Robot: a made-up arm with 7 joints.
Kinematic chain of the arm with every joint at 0, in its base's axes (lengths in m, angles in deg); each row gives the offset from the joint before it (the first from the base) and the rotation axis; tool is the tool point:
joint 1: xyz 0 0 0.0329 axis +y
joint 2: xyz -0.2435 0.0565 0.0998 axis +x
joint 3: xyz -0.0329 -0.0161 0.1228 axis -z
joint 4: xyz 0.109 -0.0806 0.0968 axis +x
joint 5: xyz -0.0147 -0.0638 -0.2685 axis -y
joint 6: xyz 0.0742 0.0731 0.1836 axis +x
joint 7: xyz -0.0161 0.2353 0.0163 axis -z
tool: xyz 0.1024 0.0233 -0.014
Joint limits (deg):
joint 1: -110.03..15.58
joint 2: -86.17..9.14
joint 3: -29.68..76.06
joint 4: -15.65..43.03
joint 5: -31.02..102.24
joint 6: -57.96..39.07
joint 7: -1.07..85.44
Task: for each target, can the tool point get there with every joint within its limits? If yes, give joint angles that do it. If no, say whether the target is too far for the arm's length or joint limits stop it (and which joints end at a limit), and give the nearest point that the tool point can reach.
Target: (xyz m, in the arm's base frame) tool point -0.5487 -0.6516 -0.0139
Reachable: no: joint limits stop it (at a limit: joint 2, joint 3, joint 4, joint 6, joint 7) | nearest point -0.3971 -0.3649 -0.0010 | short by 0.325 m
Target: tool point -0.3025 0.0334 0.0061
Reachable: yes | joints -68.45 -3.36 49.50 1.07 37.08 -6.78 53.45
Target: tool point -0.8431 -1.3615 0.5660
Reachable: no: too far | nearest point -0.3472 -0.3581 0.2524 | short by 1.162 m
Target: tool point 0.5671 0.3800 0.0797
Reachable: no: joint limits stop it (at a limit: joint 1, joint 2, joint 3, joint 4, joint 5, joint 7) | nearest point 0.2913 0.3090 -0.0214 | short by 0.302 m
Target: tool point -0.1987 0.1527 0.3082
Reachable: yes | joints 0.13 -10.65 13.17 35.71 66.55 -39.83 69.37
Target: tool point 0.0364 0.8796 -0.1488
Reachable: no: joint limits stop it (at a limit: joint 1, joint 2, joint 3, joint 4, joint 7) | nearest point -0.0052 0.5036 -0.1515 | short by 0.378 m
